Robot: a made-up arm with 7 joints.
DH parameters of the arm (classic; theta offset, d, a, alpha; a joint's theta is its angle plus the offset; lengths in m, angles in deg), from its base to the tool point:
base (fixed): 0 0.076 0 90
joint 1: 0 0.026 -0.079 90
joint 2: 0 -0.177 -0.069 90
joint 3: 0 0.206 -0.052 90
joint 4: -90 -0.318 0.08 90
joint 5: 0 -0.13 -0.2 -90
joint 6: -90 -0.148 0.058 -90
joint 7: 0 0.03 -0.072 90
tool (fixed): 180 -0.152 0 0
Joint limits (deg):
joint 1: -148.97..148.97
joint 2: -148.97..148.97
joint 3: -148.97..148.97
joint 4: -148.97..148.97
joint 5: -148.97..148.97
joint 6: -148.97..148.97
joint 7: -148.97..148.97
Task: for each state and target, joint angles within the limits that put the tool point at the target. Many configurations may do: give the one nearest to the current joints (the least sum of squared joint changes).
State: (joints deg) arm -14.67 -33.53 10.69 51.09 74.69 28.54 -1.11
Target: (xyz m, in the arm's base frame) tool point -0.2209 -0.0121 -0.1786
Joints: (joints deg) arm -38.74 -34.42 21.57 41.39 98.62 27.81 -15.13
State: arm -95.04 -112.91 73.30 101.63 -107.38 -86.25 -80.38
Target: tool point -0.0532 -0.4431 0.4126
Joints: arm -82.21 -147.89 88.97 116.50 -148.97 -103.06 -99.25
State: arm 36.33 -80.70 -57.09 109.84 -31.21 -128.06 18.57
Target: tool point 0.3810 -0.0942 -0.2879
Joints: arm 81.23 -90.40 -29.42 110.68 -19.61 -130.40 -2.54
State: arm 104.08 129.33 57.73 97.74 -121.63 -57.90 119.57
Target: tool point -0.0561 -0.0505 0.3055
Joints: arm 109.84 119.90 56.66 79.92 -118.48 -61.15 130.12
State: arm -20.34 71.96 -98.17 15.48 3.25 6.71 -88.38
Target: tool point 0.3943 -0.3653 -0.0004
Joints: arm -27.67 65.01 -98.05 13.02 0.90 -0.84 -83.20
